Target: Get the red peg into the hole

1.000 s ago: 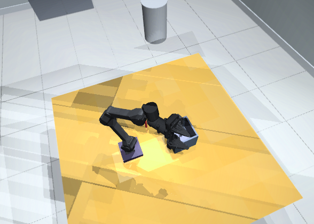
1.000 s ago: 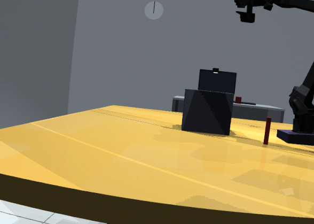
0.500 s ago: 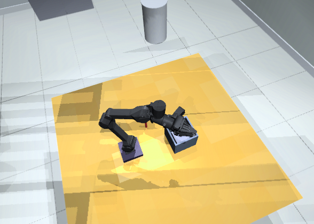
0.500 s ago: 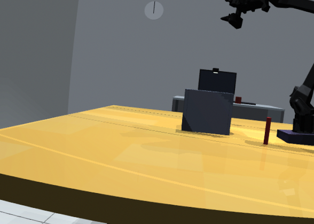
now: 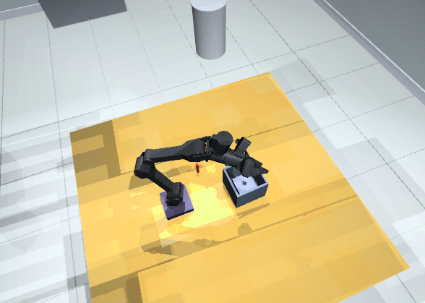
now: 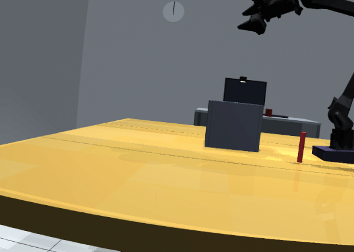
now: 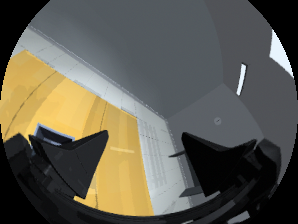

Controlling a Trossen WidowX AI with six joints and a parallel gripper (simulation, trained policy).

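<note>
My gripper tip is 39 cm above the red peg, 32 cm to the right of it and 15 cm past it. Round my gripper tip: plate 38 cm below, 12 cm to the left, 1 cm ahead.
</note>
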